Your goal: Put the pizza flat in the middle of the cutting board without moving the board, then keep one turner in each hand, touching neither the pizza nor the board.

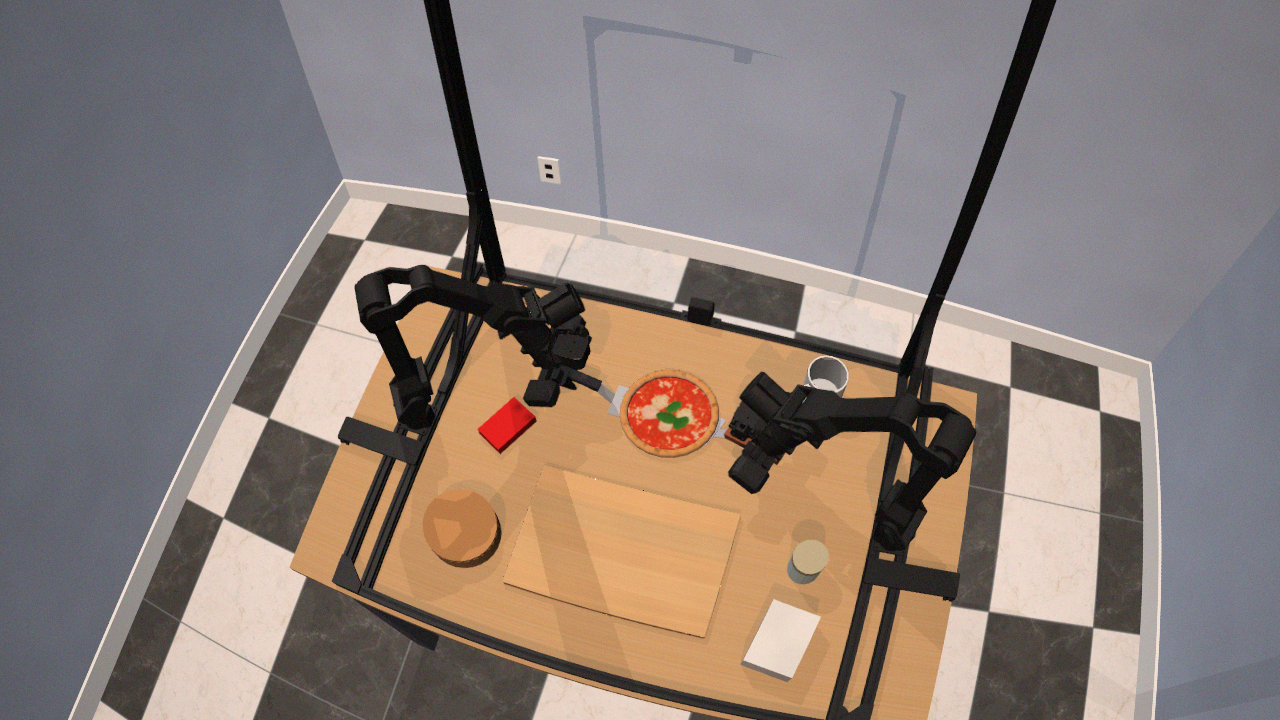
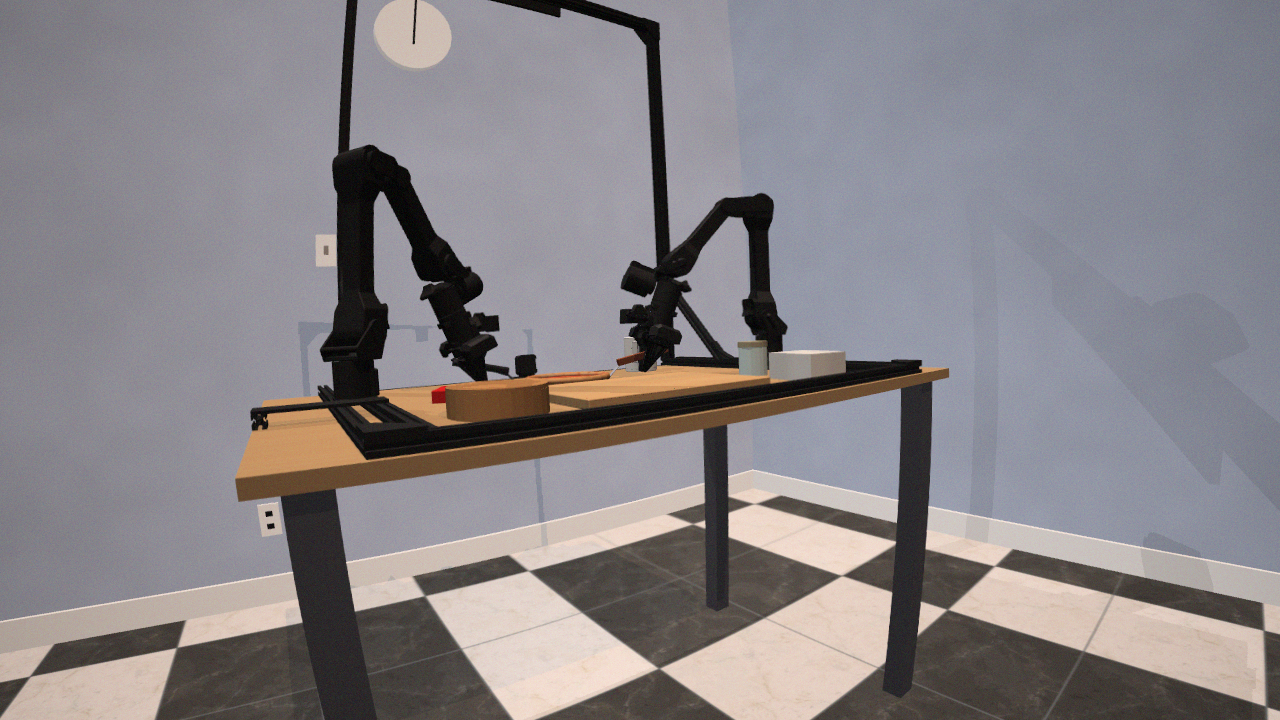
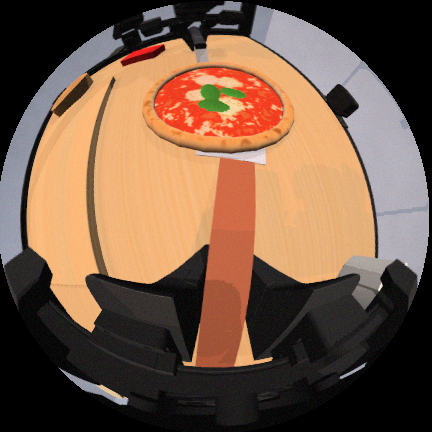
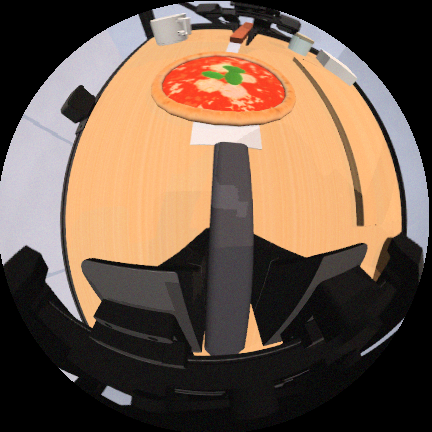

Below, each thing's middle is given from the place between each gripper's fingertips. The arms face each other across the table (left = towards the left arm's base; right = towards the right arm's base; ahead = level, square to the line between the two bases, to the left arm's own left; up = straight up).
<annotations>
My left gripper is now 30 mm past the brown-handled turner (image 3: pixel 229 263), 60 mm to the left of it and 20 mm below it. Round my left hand: lidded jar (image 1: pixel 810 557) (190 mm ahead, 150 mm to the left, 20 mm above); pizza (image 1: pixel 669 413) (40 mm behind, 160 mm to the right); mug (image 1: pixel 825 372) (150 mm behind, 100 mm to the left, 40 mm above).
The black-handled turner (image 1: pixel 592 383) lies 1 cm ahead of my right hand, 6 cm to the left of it and 2 cm above it. Also, from my right hand: pizza: 1 cm ahead, 18 cm to the left; brown-handled turner: 2 cm ahead, 29 cm to the left, 2 cm above; cutting board (image 1: pixel 638 556): 29 cm ahead, 18 cm to the left.
</annotations>
